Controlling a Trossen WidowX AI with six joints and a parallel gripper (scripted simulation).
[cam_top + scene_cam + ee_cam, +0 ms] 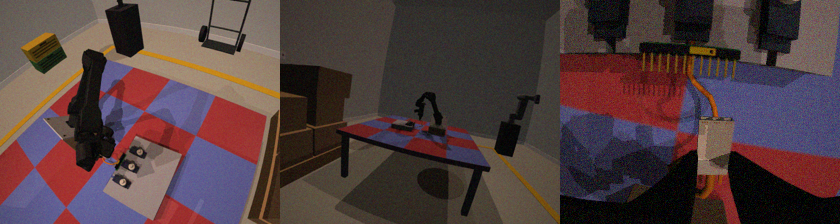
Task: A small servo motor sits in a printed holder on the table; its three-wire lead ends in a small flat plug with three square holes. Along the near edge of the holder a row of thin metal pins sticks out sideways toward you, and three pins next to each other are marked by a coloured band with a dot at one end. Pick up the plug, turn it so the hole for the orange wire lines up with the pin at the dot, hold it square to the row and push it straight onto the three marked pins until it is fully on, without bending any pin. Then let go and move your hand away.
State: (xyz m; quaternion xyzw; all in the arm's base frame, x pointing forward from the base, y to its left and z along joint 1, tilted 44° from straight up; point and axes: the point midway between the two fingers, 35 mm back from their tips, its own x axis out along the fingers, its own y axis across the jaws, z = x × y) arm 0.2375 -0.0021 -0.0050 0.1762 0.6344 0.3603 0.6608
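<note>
The servo is 11 cm ahead of my gripper tip, 6 cm below it and 4 cm to the left of it. Also, from my gripper tip: grey holder plate (21 cm ahead, 9 cm below, 7 cm to the left).
</note>
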